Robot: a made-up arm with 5 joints. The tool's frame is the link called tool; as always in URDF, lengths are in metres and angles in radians.
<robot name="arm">
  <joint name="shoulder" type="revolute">
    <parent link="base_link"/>
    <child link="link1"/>
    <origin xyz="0 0 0.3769"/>
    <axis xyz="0 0 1"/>
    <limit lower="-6.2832" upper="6.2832" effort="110" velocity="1.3"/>
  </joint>
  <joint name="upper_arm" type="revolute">
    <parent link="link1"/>
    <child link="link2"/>
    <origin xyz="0 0 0"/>
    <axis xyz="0 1 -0.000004"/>
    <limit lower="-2.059" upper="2.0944" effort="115" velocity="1.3"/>
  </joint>
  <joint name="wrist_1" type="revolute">
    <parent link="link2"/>
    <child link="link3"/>
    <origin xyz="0.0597 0 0.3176"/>
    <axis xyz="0 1 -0.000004"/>
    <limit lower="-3.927" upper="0.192" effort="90" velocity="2.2"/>
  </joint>
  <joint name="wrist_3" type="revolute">
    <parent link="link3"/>
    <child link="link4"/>
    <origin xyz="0.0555 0 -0.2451"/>
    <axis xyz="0 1 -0.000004"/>
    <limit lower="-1.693" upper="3.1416" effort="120" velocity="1.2"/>
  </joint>
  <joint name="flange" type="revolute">
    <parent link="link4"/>
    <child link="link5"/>
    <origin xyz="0.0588 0 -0.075"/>
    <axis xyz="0 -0.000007 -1"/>
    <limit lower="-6.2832" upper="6.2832" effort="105" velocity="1.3"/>
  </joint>
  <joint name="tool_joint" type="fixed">
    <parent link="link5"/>
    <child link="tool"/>
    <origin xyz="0 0 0" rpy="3.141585 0 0"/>
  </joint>
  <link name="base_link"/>
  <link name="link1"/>
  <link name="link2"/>
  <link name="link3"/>
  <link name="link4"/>
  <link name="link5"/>
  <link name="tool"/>
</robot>
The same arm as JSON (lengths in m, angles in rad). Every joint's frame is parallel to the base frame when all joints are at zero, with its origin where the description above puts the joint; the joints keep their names.
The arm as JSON. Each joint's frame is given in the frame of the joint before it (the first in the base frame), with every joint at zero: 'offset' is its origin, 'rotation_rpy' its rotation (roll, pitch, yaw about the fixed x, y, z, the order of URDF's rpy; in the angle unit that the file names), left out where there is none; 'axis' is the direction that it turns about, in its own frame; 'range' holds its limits. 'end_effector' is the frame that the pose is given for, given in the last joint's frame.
{"length_unit": "m", "angle_unit": "rad", "chain": [{"id": "shoulder", "offset": [0.0, 0.0, 0.3769], "axis": [0.0, 0.0, 1.0], "range": [-6.2832, 6.2832]}, {"id": "upper_arm", "offset": [0.0, 0.0, 0.0], "axis": [0.0, 1.0, 0.0], "range": [-2.059, 2.0944]}, {"id": "wrist_1", "offset": [0.0597, 0.0, 0.3176], "axis": [0.0, 1.0, 0.0], "range": [-3.927, 0.192]}, {"id": "wrist_3", "offset": [0.0555, 0.0, -0.2451], "axis": [0.0, 1.0, 0.0], "range": [-1.693, 3.1416]}, {"id": "flange", "offset": [0.0588, 0.0, -0.075], "axis": [0.0, 0.0, -1.0], "range": [-6.2832, 6.2832]}], "end_effector": {"offset": [0.0, 0.0, 0.0], "rotation_rpy": [3.1416, 0.0, 0.0]}}
